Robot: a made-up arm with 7 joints.
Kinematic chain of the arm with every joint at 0, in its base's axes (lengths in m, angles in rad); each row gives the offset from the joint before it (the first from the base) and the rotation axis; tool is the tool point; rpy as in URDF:
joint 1: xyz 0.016 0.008 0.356 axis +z
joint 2: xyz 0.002 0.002 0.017 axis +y
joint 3: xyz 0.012 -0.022 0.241 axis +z
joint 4: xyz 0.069 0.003 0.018 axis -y
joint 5: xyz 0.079 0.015 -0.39 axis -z
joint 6: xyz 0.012 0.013 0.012 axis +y
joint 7: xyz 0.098 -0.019 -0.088 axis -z
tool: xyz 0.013 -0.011 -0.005 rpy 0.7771 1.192 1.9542
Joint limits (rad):
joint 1: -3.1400..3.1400
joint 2: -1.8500..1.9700
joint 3: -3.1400..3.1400
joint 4: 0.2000..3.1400
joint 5: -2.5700..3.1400
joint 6: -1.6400..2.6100
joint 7: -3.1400..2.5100
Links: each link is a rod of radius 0.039 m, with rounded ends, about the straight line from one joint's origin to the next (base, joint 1, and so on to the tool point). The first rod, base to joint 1, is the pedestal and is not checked.
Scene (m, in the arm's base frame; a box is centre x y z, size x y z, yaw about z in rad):
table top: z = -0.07
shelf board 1: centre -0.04 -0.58 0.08 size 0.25 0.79 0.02 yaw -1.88
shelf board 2: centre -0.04 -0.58 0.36 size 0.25 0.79 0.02 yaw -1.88
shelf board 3: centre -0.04 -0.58 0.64 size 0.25 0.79 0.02 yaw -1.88
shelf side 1: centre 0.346 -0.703 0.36 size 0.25 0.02 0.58 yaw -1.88
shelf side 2: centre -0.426 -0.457 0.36 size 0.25 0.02 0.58 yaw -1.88
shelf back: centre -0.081 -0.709 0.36 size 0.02 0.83 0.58 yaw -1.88
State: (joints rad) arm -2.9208 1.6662 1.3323 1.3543 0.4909 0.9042 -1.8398
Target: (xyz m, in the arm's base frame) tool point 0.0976 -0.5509 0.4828
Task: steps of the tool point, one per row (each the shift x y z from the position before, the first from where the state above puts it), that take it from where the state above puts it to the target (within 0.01 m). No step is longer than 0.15 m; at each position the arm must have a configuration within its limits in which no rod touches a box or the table.
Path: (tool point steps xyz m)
1: 0.0435 0.0499 0.0148
2: 0.0310 0.0666 -0.0021
3: 0.0145 0.0777 -0.0084
4: -0.0007 0.0820 -0.0043
5: 0.0805 -0.0348 0.0663
6: 0.0520 -0.0149 0.0914
7: 0.0145 0.0029 0.1021
8: -0.0273 -0.1008 -0.0003
9: -0.0337 -0.0900 0.0003

